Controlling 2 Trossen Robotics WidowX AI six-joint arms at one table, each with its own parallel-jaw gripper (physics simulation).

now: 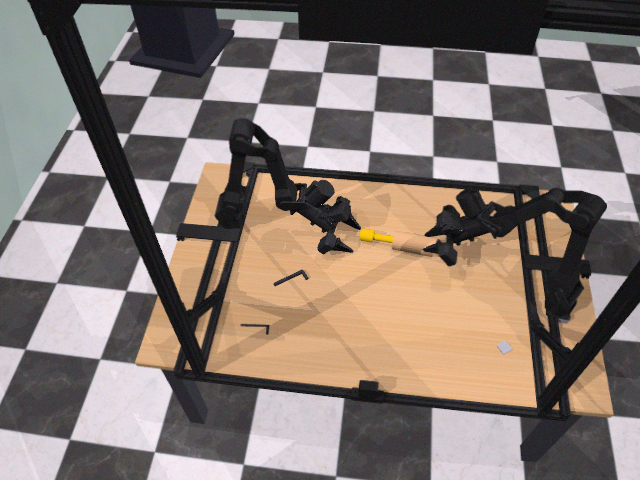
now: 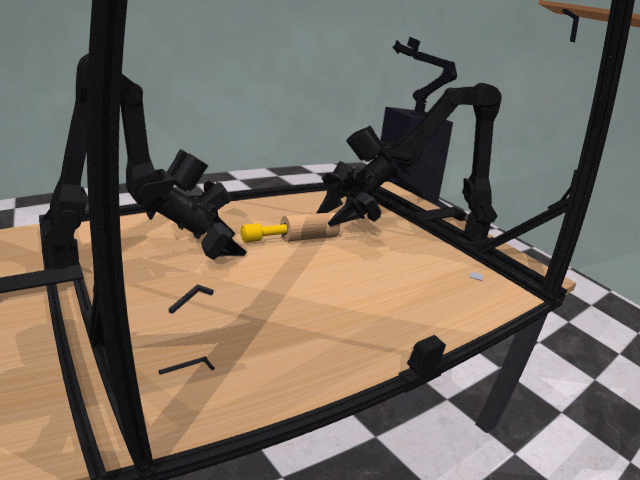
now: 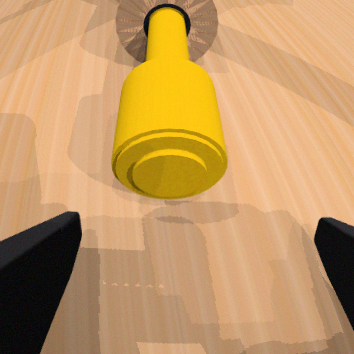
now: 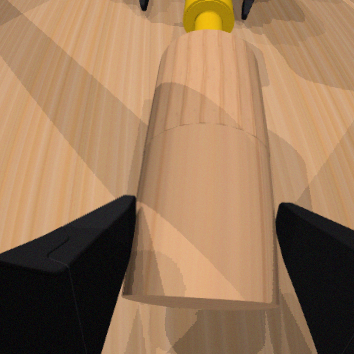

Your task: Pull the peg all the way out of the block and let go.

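Observation:
The wooden cylindrical block lies level over the back middle of the table. The yellow peg has its thick head outside at the left; its thin shaft enters the dark-rimmed hole in the block's end. My left gripper is open and empty, its fingers just short of the peg's head, one to each side. My right gripper is shut on the block's right part. I cannot tell whether the block touches the table.
Two black hex keys lie left of centre on the wooden table. A small grey square lies at the right. A black box sits on the front rail, and dark frame posts surround the table.

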